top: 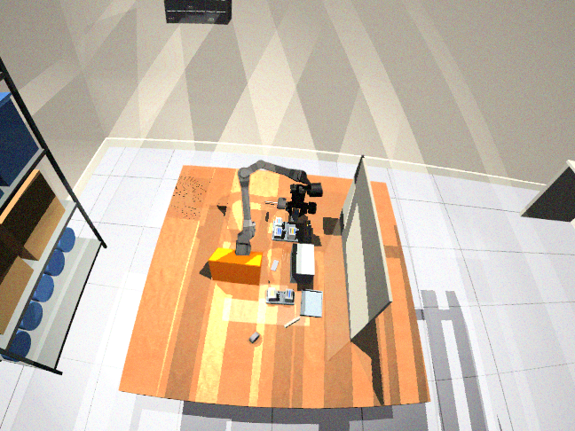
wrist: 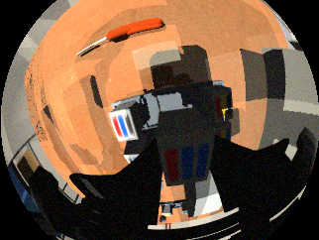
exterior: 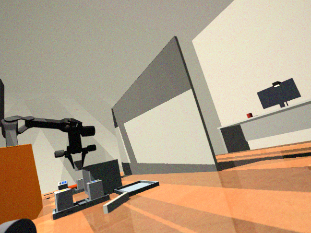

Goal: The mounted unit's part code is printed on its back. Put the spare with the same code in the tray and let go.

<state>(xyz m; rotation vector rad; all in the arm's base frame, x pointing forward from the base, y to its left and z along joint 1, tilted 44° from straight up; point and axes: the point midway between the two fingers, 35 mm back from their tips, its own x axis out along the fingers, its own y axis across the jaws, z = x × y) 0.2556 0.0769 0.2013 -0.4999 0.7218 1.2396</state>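
Right now my gripper tip is 4 cm short of the grey tray, 42 cm to the left of it and 10 cm above it. The rest, counted from my gripper tip: tall panel: 23 cm ahead, 27 cm to the right, 12 cm above; then grey mounted unit: 1 cm ahead, 23 cm to the right, 5 cm below; then spare module: 2 cm above.
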